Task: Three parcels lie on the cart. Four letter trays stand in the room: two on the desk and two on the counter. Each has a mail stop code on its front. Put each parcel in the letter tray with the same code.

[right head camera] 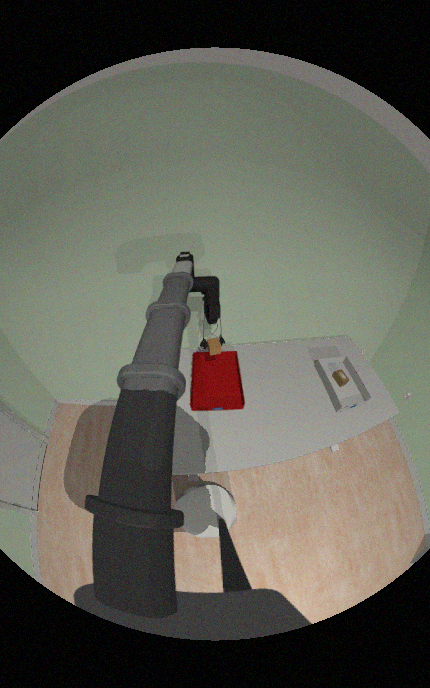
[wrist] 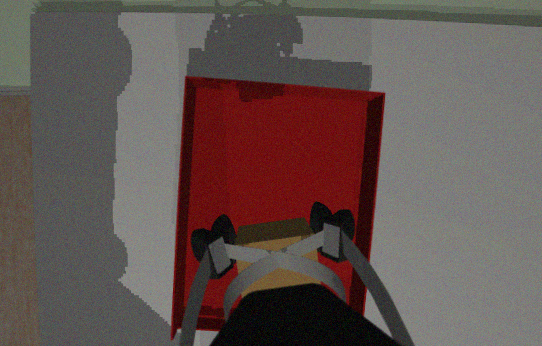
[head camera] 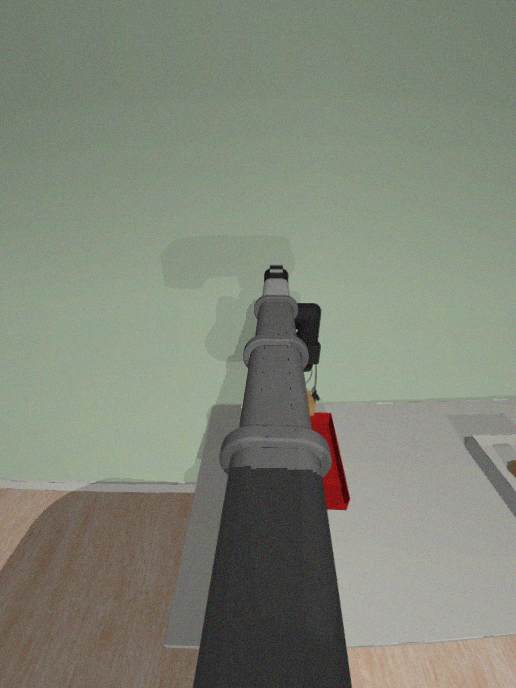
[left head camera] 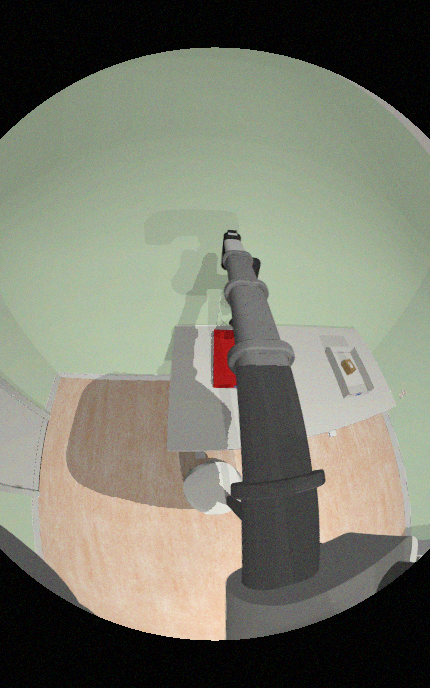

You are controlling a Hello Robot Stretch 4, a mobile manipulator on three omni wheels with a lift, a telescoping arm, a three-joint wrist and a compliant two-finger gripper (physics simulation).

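Seen in the pictures: gripper, fingertip midpoint: (wrist: 272, 227); robot's base at its link origin: (right head camera: 206, 509) (left head camera: 212, 486).
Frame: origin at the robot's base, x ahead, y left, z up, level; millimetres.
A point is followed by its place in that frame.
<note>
My gripper (right head camera: 212, 341) {z 935, x 721, y -87 mm} (wrist: 272, 227) {z 935, x 721, y -87 mm} is shut on a tan box parcel (head camera: 311, 404) {z 981, x 673, y -110 mm} (right head camera: 215, 347) {z 974, x 670, y -100 mm} (wrist: 280, 277) {z 984, x 701, y -92 mm}, with one fingertip on each side. It holds the parcel above the red letter tray (head camera: 336, 497) {z 695, x 557, y -204 mm} (left head camera: 223, 360) {z 695, x 686, y -32 mm} (right head camera: 218, 385) {z 695, x 666, y -114 mm} (wrist: 280, 160) {z 695, x 767, y -105 mm}. In the wrist view the parcel overlaps the tray's near part, between its side walls. A blue mark shows on the tray's front in the right head view; its code is not readable. A grey-white letter tray (head camera: 491, 472) {z 724, x 630, y -736 mm} (left head camera: 337, 372) {z 728, x 576, y -738 mm} (right head camera: 327, 385) {z 725, x 579, y -738 mm} to the right holds a brown parcel (head camera: 512, 468) {z 714, x 651, y -831 mm} (left head camera: 348, 366) {z 743, x 607, y -844 mm} (right head camera: 340, 376) {z 746, x 614, y -848 mm}.
Both trays stand on a white table top (head camera: 411, 555) {z 693, x 400, y -379 mm} (left head camera: 309, 375) {z 693, x 585, y -541 mm} (right head camera: 278, 405) {z 692, x 516, y -415 mm} (wrist: 450, 175) {z 692, x 762, y -365 mm} against the green wall (head camera: 388, 222) {z 1438, x 1020, y -358 mm}. A round white object (left head camera: 210, 487) {z 187, x 3, y 20 mm} (right head camera: 228, 507) {z 186, x 17, y -150 mm} stands before the table's front edge. The extended arm (head camera: 274, 555) {z 1360, x 155, y 0 mm} hides part of the table.
</note>
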